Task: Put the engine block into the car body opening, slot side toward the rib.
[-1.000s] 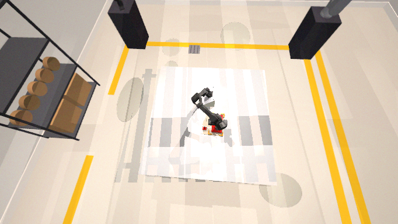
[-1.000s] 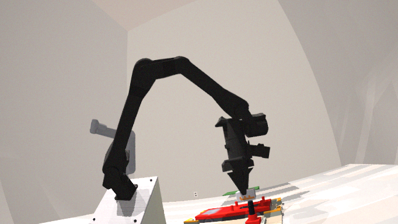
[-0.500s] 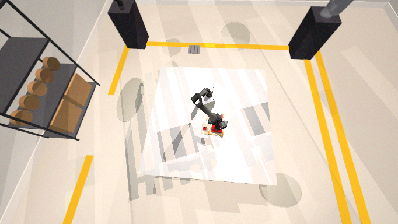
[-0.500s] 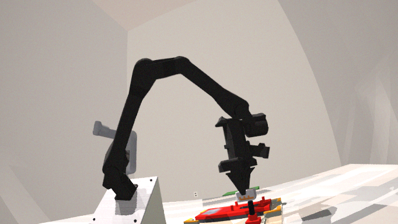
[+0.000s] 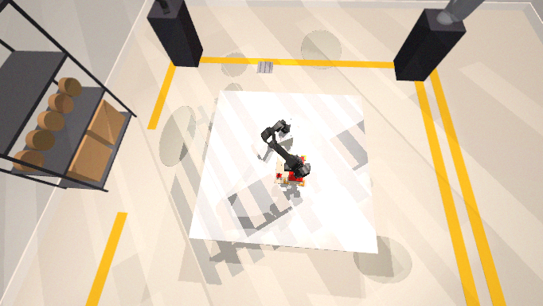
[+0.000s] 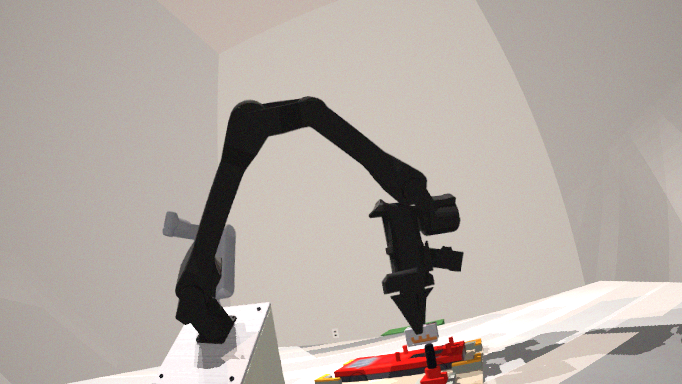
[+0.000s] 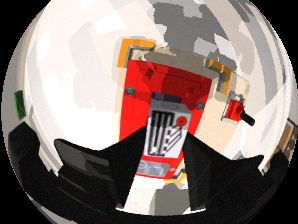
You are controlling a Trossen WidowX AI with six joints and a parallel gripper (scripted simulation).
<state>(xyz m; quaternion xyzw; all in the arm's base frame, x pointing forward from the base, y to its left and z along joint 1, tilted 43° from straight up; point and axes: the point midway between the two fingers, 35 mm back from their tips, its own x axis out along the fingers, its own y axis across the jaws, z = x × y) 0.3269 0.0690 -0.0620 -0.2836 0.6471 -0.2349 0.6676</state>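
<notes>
The grey engine block lies 1 cm below my gripper tip.
</notes>
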